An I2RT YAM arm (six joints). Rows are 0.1 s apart.
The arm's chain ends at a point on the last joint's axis. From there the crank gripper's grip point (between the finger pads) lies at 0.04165 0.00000 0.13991 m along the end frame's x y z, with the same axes.
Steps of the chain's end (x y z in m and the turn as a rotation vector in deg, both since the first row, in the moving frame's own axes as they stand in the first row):
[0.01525 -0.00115 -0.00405 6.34 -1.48 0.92]
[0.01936 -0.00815 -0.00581 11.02 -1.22 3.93]
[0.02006 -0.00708 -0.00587 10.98 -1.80 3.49]
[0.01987 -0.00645 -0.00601 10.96 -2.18 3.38]
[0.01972 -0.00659 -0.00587 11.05 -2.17 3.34]
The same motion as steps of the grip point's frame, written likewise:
[0.01175 -0.01602 -0.00384 6.34 -1.48 0.92]
[0.01721 -0.03222 -0.00727 11.02 -1.22 3.93]
[0.01641 -0.03145 -0.00696 10.98 -1.80 3.49]
[0.01527 -0.03090 -0.00685 10.96 -2.18 3.38]
[0.01514 -0.03128 -0.00676 11.05 -2.17 3.34]

